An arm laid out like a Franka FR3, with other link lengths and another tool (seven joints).
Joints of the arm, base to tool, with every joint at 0 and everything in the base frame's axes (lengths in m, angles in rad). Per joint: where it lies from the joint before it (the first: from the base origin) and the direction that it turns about. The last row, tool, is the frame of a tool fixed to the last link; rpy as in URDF.
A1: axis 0 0 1 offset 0 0 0.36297
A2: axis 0 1 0 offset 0 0 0
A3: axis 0 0 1 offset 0 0 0.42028
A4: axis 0 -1 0 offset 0.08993 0 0
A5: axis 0 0 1 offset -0.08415 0 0.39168
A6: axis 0 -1 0 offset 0 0 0
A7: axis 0 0 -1 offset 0.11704 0 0
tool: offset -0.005 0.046 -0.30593 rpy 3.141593 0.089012 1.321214
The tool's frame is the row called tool.
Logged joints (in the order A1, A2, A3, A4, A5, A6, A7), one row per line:
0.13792 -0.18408 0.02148 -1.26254 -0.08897 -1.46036 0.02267
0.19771 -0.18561 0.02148 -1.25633 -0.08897 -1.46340 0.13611
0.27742 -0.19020 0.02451 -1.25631 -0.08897 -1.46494 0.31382
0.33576 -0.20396 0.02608 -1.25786 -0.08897 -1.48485 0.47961
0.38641 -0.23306 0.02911 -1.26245 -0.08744 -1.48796 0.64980
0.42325 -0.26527 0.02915 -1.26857 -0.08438 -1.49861 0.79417
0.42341 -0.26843 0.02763 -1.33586 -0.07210 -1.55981 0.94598
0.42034 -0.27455 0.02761 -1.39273 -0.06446 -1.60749 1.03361
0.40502 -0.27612 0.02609 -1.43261 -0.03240 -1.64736 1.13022
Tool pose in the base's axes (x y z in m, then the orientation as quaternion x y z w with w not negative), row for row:
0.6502 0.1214 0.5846 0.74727 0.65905 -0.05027 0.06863
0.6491 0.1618 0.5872 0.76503 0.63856 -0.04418 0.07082
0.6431 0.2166 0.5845 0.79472 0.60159 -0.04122 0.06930
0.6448 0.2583 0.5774 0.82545 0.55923 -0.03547 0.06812
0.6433 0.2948 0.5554 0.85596 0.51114 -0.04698 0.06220
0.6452 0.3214 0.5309 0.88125 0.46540 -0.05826 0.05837
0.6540 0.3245 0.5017 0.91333 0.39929 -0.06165 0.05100
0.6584 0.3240 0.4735 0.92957 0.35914 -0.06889 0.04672
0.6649 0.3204 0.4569 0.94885 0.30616 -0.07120 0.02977
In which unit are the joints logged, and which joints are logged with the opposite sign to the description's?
The joints are logged in radians. Opposite sign: A2, A6.
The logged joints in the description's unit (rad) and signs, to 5 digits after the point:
0.13792 0.18408 0.02148 -1.26254 -0.08897 1.46036 0.02267
0.19771 0.18561 0.02148 -1.25633 -0.08897 1.46340 0.13611
0.27742 0.19020 0.02451 -1.25631 -0.08897 1.46494 0.31382
0.33576 0.20396 0.02608 -1.25786 -0.08897 1.48485 0.47961
0.38641 0.23306 0.02911 -1.26245 -0.08744 1.48796 0.64980
0.42325 0.26527 0.02915 -1.26857 -0.08438 1.49861 0.79417
0.42341 0.26843 0.02763 -1.33586 -0.07210 1.55981 0.94598
0.42034 0.27455 0.02761 -1.39273 -0.06446 1.60749 1.03361
0.40502 0.27612 0.02609 -1.43261 -0.03240 1.64736 1.13022

